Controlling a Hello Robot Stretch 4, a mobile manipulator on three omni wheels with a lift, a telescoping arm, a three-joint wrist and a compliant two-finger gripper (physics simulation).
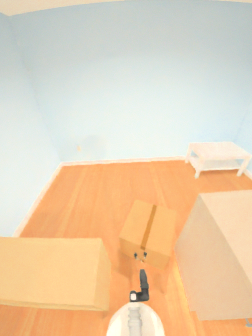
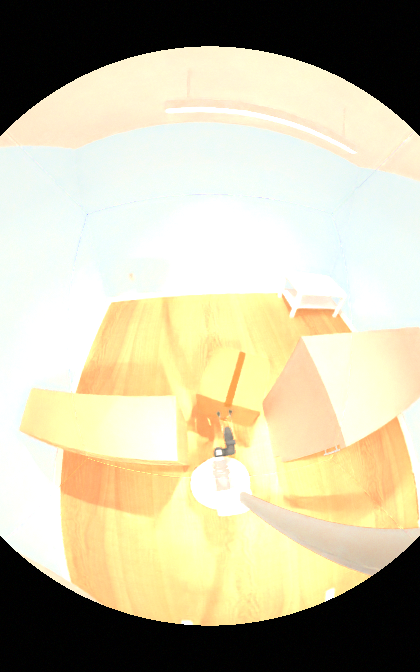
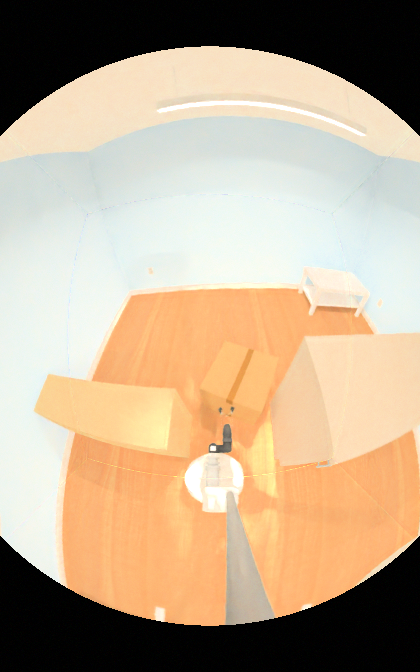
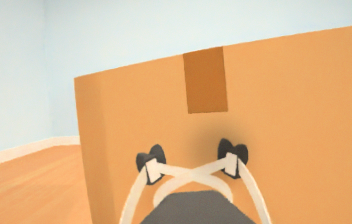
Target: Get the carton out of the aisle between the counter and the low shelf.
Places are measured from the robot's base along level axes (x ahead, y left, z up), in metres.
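Pixels of known places: gripper, fingertip midpoint: [image 1: 140, 251] [image 4: 191, 154].
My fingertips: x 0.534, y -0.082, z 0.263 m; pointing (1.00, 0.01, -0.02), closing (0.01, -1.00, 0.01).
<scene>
Behind a point stands the place of what it marks.
The brown carton [image 1: 162, 225] {x 0.710, y -0.313, z 0.379 m} [image 2: 215, 375] [image 3: 220, 370] [image 4: 295, 110] {x 0.496, y -0.187, z 0.306 m} sits on the floor, turned at an angle, with a darker tape strip over its top. It lies toward the far end of the aisle, close to the counter's near-side corner. The beige counter [image 1: 220, 260] {x 0.284, y -0.469, z 0.750 m} [image 2: 305, 395] [image 3: 300, 410] is on the right. The low wooden shelf [image 1: 50, 270] {x 0.326, y 0.519, z 0.583 m} [image 2: 110, 422] [image 3: 115, 412] is on the left. My gripper [image 1: 140, 256] {x 0.534, y -0.082, z 0.263 m} [image 2: 224, 414] [image 3: 226, 410] [image 4: 191, 154] {x 0.534, y -0.082, z 0.263 m} is open, with both fingertips at the carton's near face. Whether they touch it I cannot tell.
A white low table [image 1: 217, 150] {x 1.971, y -1.650, z 0.423 m} [image 2: 315, 285] [image 3: 335, 282] stands at the back right by the wall. Wooden floor [image 1: 100, 195] {x 1.502, y 0.444, z -0.026 m} [image 3: 165, 340] lies beyond the shelf and the carton. My round white base [image 1: 120, 320] {x 0.101, y 0.102, z 0.186 m} [image 2: 200, 485] [image 3: 192, 475] is between the near ends of the shelf and the counter.
</scene>
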